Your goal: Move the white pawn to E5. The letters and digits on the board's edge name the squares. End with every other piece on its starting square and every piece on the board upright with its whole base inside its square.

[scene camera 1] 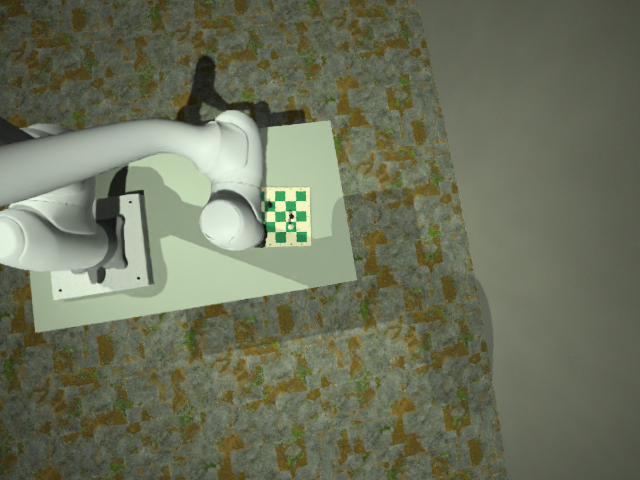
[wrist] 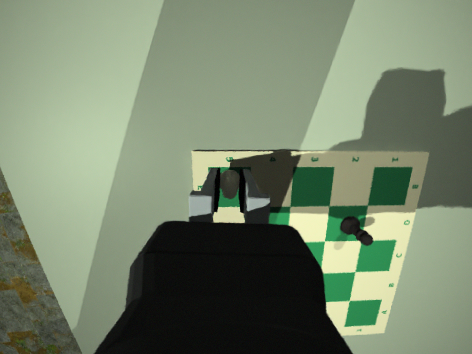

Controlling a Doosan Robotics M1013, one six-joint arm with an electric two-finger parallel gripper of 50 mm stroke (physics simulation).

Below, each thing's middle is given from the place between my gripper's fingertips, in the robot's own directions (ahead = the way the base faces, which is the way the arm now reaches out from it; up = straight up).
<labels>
Now: the chessboard (scene camera 1: 293,200) 9 cm ahead of my hand, 7 cm to the left of it and 2 cm below it.
</labels>
